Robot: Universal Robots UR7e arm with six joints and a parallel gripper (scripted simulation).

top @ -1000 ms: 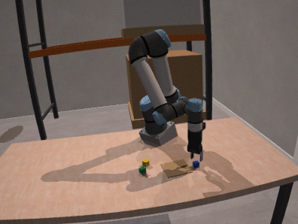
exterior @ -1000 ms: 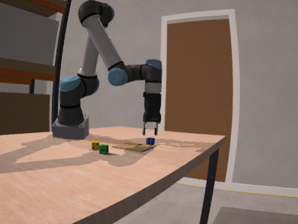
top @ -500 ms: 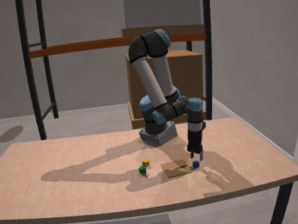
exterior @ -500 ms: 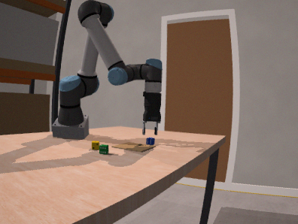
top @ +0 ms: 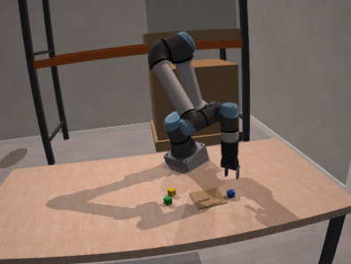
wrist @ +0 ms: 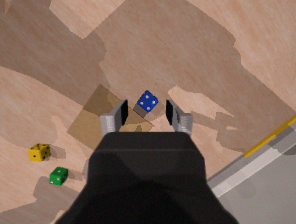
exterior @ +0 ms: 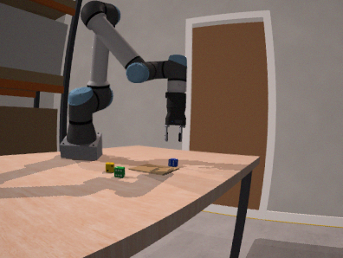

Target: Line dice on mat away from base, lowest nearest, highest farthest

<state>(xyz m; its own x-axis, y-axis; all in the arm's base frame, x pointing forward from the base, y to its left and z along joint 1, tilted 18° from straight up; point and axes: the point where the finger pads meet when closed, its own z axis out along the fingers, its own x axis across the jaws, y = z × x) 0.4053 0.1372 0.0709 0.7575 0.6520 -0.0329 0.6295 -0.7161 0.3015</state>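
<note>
Right now my hand is 260 mm to the left of the yellow die, 110 mm past it and 100 mm above it. Also, from my hand: tan mat 120 mm below, 110 mm to the right, 20 mm behind; then green die 300 mm to the right, 100 mm below, 40 mm behind; then blue die 100 mm below, 10 mm to the right, 10 mm ahead.
</note>
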